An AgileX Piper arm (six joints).
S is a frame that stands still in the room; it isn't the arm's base.
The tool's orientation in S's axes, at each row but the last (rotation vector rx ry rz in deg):
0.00, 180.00, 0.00
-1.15, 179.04, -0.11
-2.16, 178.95, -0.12
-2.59, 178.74, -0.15
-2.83, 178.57, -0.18
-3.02, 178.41, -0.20
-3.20, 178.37, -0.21
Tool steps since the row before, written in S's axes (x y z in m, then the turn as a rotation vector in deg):
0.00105, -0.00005, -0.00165, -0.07, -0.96, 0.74
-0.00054, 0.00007, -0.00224, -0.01, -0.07, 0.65
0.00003, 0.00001, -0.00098, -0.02, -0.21, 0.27
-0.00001, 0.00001, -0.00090, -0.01, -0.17, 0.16
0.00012, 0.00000, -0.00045, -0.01, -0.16, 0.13
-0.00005, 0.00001, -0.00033, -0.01, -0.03, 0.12
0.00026, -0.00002, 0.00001, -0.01, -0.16, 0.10
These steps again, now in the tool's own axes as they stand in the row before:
-0.00105, -0.00005, 0.00165, 0.07, -0.96, -0.74
0.00058, 0.00008, 0.00223, 0.00, -0.07, -0.65
-0.00001, 0.00001, 0.00098, 0.02, -0.21, -0.27
0.00003, 0.00001, 0.00090, 0.01, -0.17, -0.16
-0.00011, 0.00000, 0.00045, 0.01, -0.16, -0.13
0.00006, 0.00001, 0.00033, 0.01, -0.03, -0.12
-0.00026, -0.00003, 0.00000, 0.01, -0.16, -0.10

